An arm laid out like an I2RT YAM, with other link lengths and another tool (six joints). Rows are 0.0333 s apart.
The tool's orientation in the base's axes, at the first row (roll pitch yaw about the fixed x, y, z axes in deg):
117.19, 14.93, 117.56
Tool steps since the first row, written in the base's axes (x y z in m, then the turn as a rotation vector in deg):
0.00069, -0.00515, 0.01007, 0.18, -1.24, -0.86
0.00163, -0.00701, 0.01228, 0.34, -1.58, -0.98
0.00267, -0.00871, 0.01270, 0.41, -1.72, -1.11
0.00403, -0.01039, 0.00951, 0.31, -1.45, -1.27
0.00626, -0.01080, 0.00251, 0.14, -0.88, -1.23
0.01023, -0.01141, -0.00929, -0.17, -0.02, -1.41
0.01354, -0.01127, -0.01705, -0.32, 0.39, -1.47
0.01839, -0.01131, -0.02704, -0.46, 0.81, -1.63
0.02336, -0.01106, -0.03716, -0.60, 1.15, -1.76
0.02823, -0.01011, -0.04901, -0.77, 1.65, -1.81
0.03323, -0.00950, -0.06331, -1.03, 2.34, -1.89
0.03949, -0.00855, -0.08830, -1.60, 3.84, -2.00
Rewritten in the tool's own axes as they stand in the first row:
-0.00731, 0.00673, -0.00545, -0.92, -1.20, 0.15
-0.00990, 0.00814, -0.00620, -1.25, -1.40, 0.23
-0.01193, 0.00810, -0.00603, -1.37, -1.54, 0.31
-0.01315, 0.00507, -0.00399, -1.05, -1.60, 0.38
-0.01270, -0.00045, 0.00085, -0.50, -1.38, 0.39
-0.01195, -0.00966, 0.00922, 0.42, -1.27, 0.47
-0.01131, -0.01528, 0.01548, 0.86, -1.20, 0.50
-0.01094, -0.02243, 0.02397, 1.32, -1.20, 0.58
-0.01034, -0.02954, 0.03270, 1.71, -1.22, 0.62
-0.00865, -0.03787, 0.04233, 2.22, -1.10, 0.66
-0.00668, -0.04841, 0.05305, 2.95, -0.96, 0.68
-0.00223, -0.06763, 0.06965, 4.52, -0.61, 0.71

